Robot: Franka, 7 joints.
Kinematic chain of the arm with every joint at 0, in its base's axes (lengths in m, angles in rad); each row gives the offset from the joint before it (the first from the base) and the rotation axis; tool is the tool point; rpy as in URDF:
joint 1: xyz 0 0 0.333 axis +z
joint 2: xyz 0 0 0 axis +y
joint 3: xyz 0 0 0.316 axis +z
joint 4: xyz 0.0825 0 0 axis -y
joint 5: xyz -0.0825 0 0.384 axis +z
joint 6: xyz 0 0 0 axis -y
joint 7: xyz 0.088 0 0 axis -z
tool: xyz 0 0 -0.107 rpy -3.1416 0 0
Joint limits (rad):
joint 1: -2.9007..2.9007
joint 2: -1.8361..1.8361
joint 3: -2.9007..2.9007
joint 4: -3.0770..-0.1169
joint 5: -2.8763..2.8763
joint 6: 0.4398..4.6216
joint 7: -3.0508..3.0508
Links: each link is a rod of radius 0.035 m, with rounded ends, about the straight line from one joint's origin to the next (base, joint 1, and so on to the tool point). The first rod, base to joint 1, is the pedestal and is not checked.
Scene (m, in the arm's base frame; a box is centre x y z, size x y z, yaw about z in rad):
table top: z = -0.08
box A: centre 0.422 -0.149 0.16 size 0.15 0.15 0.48 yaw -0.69
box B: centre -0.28 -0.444 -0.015 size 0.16 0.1 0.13 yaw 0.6
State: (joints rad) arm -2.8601 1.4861 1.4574 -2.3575 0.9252 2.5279 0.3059
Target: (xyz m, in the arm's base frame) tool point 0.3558 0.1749 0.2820
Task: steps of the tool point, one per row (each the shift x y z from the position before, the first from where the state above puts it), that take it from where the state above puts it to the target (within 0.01 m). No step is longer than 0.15 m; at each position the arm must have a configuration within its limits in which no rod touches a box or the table.
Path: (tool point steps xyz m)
1: 0.0680 0.1247 -0.0163
2: 0.0294 0.1345 -0.0005
3: -0.0046 0.1285 0.0224
4: 0.0416 0.0309 -0.0017
5: 0.0390 0.0442 0.0008
6: 0.0316 0.0577 0.0027
7: 0.0196 0.0696 0.0036
8: 0.0035 0.0786 0.0034

